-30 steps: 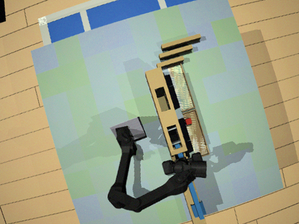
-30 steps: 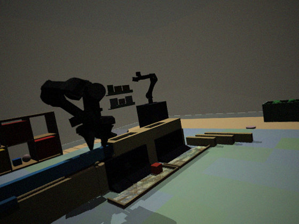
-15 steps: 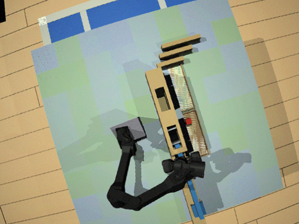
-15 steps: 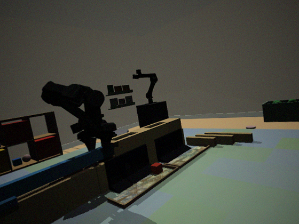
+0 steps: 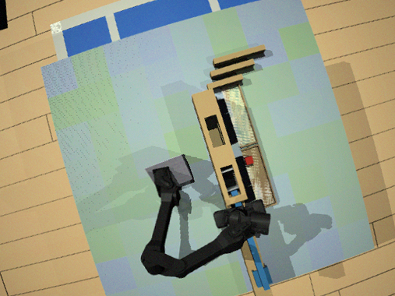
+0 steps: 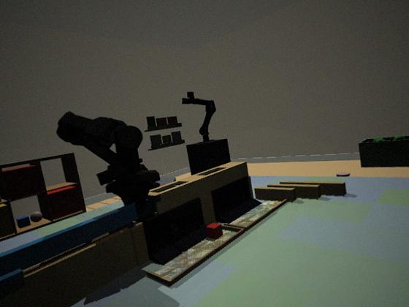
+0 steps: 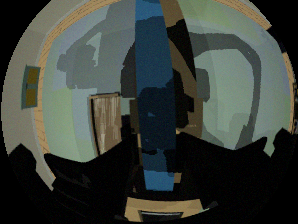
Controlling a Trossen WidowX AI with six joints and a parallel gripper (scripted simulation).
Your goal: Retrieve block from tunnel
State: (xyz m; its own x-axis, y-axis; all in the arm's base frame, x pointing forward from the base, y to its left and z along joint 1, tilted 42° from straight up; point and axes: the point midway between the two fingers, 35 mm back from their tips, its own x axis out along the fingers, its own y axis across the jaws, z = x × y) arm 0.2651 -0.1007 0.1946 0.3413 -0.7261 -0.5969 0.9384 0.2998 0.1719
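Right now my gripper tip is 20 mm short of the tan covered tunnel, 30 mm to the right of it and 50 mm above it.
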